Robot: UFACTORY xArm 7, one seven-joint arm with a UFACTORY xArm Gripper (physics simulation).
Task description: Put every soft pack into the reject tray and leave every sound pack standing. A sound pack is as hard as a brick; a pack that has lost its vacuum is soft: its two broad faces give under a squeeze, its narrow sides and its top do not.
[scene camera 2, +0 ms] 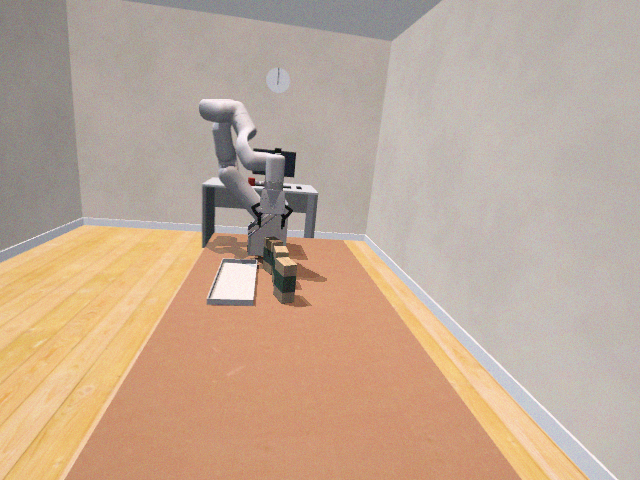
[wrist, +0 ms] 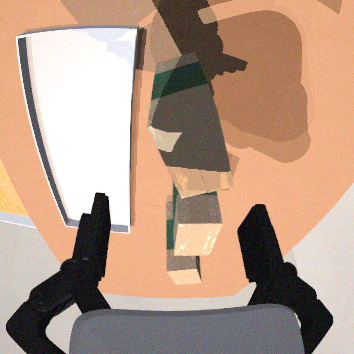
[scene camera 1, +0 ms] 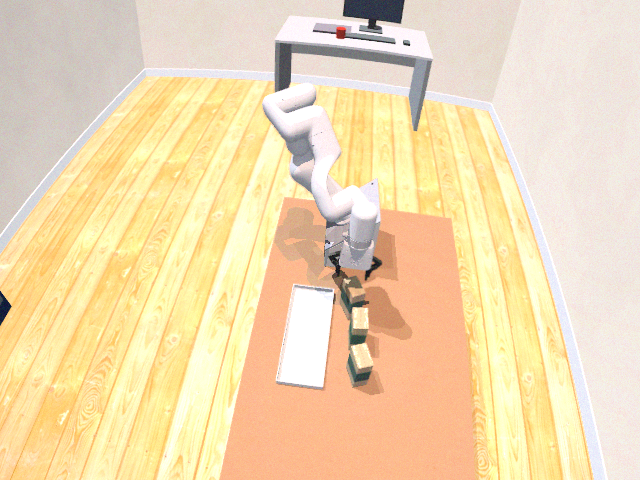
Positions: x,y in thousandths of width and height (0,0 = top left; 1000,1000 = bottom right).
Scene:
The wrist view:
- gripper: 510,603
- white reject tray: 219,230
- pack: 518,346
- pack: 518,761

